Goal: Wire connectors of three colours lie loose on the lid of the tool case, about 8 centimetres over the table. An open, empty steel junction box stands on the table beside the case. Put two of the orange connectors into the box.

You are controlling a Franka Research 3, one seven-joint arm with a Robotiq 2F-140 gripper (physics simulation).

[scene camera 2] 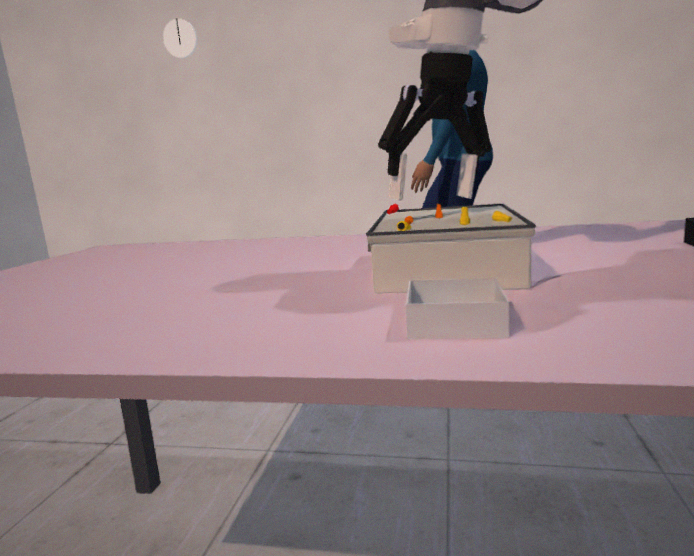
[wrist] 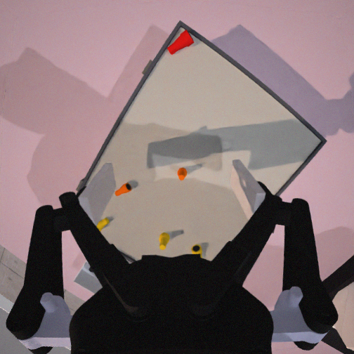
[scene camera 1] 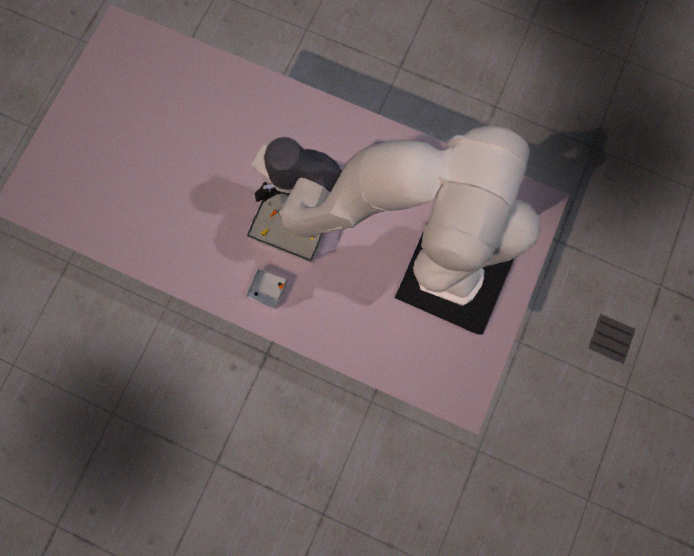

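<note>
The tool case lid (scene camera 1: 289, 247) (scene camera 2: 446, 231) (wrist: 210, 95) holds the loose connectors. One orange connector (scene camera 2: 439, 211) (wrist: 182, 173) stands upright; another orange connector (scene camera 2: 408, 220) (wrist: 123, 189) lies on its side near a yellow one (scene camera 2: 402, 225). A red connector (scene camera 2: 393, 208) (wrist: 181, 43) lies near a corner. Two more yellow connectors (scene camera 2: 464, 216) (scene camera 2: 501, 216) are on the lid. My gripper (scene camera 2: 431, 194) (wrist: 172, 173) is open and empty above the lid, the upright orange connector below between its fingers. The steel box (scene camera 1: 264, 300) (scene camera 2: 457, 320) has an orange connector (scene camera 1: 280, 286) inside.
The box stands beside the case, on the pink table (scene camera 1: 144, 115) (scene camera 2: 202, 335). The arm's black base plate (scene camera 1: 480, 315) is to the right in the first scene view. A person (scene camera 2: 477, 92) in blue stands behind the gripper in the second scene view.
</note>
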